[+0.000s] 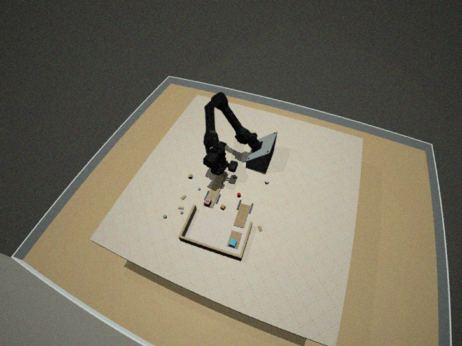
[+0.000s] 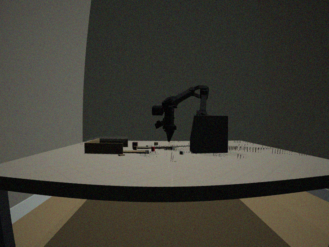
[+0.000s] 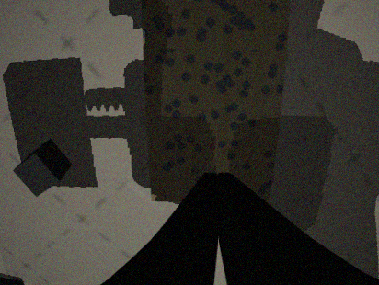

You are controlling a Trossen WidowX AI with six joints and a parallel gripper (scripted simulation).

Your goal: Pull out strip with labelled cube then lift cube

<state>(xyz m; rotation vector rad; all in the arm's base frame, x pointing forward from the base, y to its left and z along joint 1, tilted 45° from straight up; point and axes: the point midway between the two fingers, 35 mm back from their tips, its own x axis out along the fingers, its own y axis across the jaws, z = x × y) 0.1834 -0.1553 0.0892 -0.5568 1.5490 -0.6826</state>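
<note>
My gripper tip is 9 cm short of the strip, 4 cm above it and 1 cm to the left of it. Round my gripper tip: red piece 13 cm to the left, 11 cm ahead, 3 cm below.
</note>
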